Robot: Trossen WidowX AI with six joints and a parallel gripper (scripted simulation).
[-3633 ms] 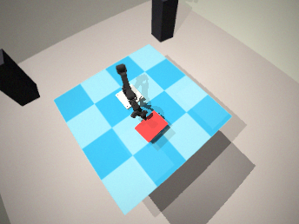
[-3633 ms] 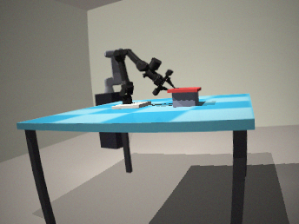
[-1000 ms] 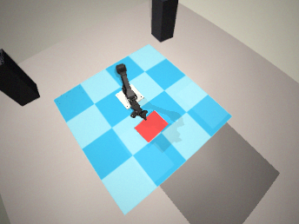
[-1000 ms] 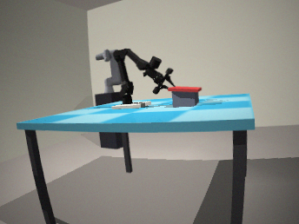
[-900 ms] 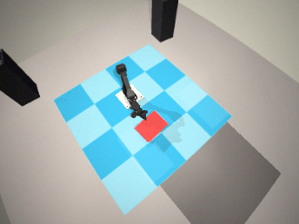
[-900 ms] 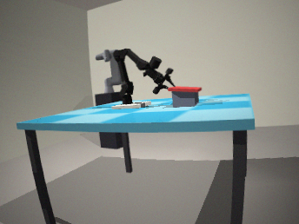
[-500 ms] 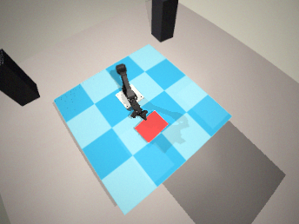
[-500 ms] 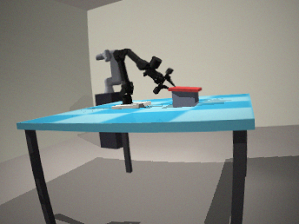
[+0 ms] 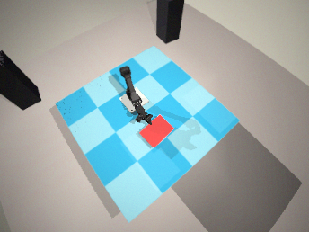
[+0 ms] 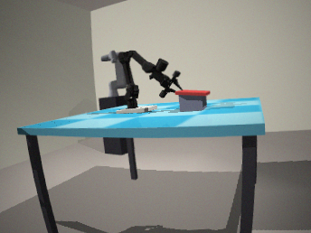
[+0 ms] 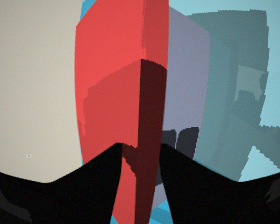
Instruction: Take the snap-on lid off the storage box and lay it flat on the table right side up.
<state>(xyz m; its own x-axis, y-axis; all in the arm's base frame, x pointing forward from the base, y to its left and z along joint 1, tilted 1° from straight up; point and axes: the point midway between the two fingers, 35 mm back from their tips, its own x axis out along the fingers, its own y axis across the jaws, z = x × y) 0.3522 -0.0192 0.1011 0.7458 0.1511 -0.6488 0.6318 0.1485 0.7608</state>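
Right now the red lid is 70 mm ahead of my gripper tip and 10 mm to the left of it. Round my gripper tip: grey storage box 70 mm ahead, 60 mm below, 10 mm to the left.
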